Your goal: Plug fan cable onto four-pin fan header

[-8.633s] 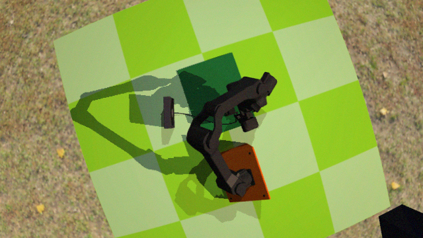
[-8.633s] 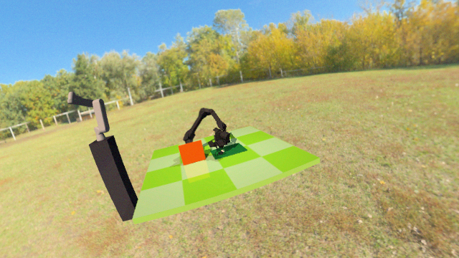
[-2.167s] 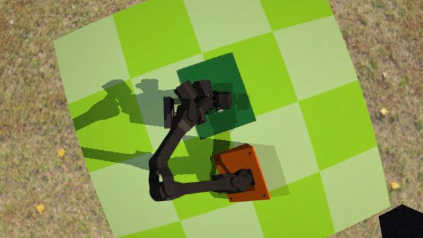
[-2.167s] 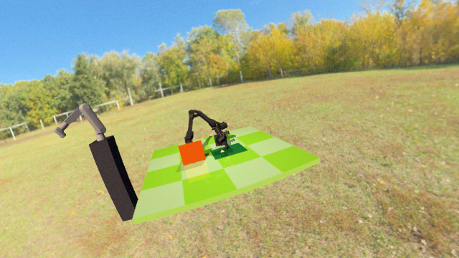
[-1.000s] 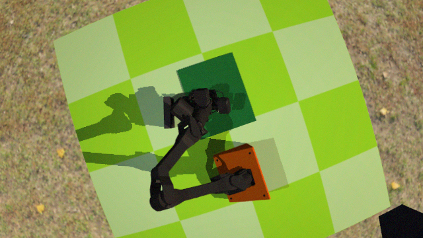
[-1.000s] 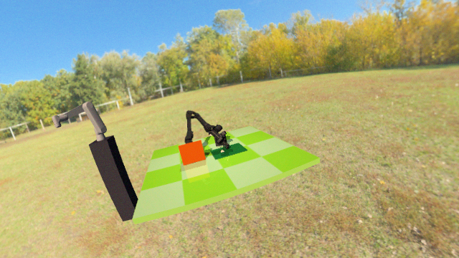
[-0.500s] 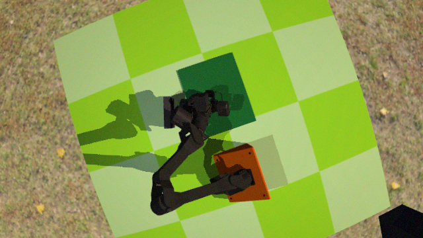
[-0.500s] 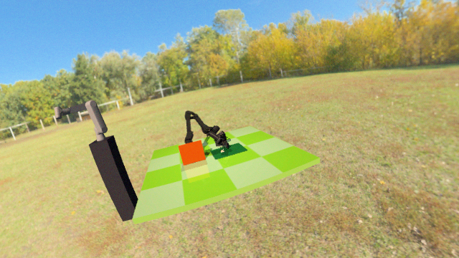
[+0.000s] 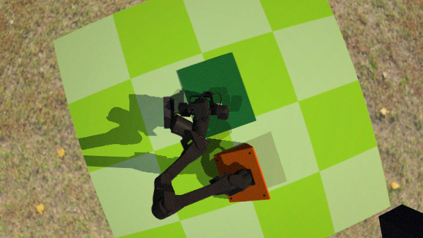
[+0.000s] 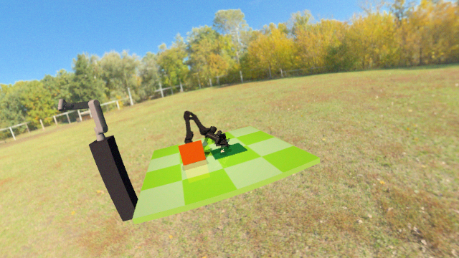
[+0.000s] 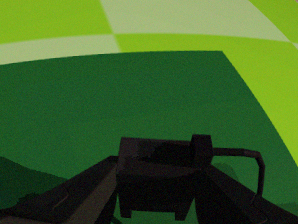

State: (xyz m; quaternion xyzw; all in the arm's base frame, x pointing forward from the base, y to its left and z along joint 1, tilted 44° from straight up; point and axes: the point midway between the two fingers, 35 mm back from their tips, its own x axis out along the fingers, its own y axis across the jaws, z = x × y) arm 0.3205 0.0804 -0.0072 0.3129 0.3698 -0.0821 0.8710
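Right now my gripper tip is 10 mm past the board, 40 mm to the left of it and 70 mm above it. Round my gripper tip: black fan 30 mm behind, 150 mm to the left; black fan plug 10 mm below; light-coloured header 60 mm behind, 30 mm to the right, 60 mm below.
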